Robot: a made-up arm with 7 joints. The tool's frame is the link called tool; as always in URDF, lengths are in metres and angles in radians. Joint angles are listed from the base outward.
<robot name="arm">
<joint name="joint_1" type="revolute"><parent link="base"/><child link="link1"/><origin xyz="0.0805 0.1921 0.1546" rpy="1.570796 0 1.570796"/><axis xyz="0 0 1"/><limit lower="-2.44" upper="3.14"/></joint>
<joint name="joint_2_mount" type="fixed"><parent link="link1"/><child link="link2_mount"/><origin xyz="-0.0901 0.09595 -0.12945" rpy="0 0 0"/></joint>
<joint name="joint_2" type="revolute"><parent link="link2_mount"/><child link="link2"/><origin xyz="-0.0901 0.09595 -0.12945" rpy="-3.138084 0.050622 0.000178"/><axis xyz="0 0 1"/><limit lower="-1.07" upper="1.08"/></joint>
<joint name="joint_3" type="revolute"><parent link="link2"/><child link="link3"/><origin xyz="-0.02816 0.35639 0.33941" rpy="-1.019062 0.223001 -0.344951"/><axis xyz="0 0 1"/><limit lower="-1.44" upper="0.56"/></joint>
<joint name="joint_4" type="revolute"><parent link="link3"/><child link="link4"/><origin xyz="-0.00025 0.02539 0.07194" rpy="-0.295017 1.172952 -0.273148"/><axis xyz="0 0 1"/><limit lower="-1.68" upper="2.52"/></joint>
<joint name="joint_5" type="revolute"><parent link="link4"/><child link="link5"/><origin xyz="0.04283 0.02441 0.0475" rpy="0.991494 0.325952 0.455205"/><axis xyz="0 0 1"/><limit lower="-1.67" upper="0.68"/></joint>
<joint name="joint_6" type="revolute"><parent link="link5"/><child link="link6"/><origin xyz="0.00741 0.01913 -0.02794" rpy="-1.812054 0.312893 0.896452"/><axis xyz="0 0 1"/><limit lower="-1.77" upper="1.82"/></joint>
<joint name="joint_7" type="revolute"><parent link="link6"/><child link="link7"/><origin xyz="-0.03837 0.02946 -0.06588" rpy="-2.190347 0.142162 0.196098"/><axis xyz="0 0 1"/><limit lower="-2.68" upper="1.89"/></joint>
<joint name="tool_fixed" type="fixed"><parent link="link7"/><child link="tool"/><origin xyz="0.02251 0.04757 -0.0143" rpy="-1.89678 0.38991 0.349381"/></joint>
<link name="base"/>
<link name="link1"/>
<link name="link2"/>
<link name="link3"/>
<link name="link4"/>
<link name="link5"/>
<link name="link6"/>
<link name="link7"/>
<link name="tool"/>
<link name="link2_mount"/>
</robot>
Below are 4 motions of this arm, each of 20 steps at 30 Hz.
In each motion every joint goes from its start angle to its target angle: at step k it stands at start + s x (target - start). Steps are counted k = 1, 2, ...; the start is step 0. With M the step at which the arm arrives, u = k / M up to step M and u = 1 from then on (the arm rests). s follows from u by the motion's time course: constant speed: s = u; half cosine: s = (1 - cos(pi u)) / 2; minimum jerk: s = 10 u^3 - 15 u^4 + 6 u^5.
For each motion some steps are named. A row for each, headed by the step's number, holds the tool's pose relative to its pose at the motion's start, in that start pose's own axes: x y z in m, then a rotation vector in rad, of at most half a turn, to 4 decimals.
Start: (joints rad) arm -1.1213 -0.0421 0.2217 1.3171 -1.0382 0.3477 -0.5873
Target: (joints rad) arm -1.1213 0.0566 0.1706 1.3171 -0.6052 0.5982 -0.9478
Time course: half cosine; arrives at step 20
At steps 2, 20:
2: 0.0014 -0.0003 0.0005 -0.0022 0.0152 0.0044
20: 0.0477 -0.0125 0.0157 -0.1118 0.6224 0.0754

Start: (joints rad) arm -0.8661 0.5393 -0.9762 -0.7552 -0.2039 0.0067 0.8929
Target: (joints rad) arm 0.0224 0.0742 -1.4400 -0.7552 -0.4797 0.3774 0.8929
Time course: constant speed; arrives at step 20
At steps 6, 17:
6: -0.1223 0.0921 0.0577 -0.2523 -0.0366 -0.4999
17: -0.2483 0.3379 0.0628 -0.5089 -0.1578 -1.4608

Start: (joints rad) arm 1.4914 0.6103 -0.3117 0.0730 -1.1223 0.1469 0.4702
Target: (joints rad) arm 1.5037 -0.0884 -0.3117 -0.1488 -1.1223 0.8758 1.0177
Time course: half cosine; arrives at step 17
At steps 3, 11, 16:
3: -0.0114 0.0136 0.0116 -0.0129 0.0417 -0.0648
11: -0.0600 0.1319 0.1311 -0.1676 0.4815 -0.5020
16: -0.0539 0.1755 0.1841 -0.2348 0.6987 -0.6084

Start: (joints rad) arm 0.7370 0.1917 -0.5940 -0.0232 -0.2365 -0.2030 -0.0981
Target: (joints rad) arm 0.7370 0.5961 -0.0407 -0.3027 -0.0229 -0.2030 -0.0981
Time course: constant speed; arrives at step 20
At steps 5, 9, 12, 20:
5: -0.0123 -0.0306 0.0132 -0.1623 0.0986 0.0610
9: -0.0198 -0.0543 0.0254 -0.2954 0.1761 0.1153
12: -0.0241 -0.0715 0.0354 -0.3968 0.2338 0.1592
20: -0.0303 -0.1143 0.0642 -0.6732 0.3862 0.2872

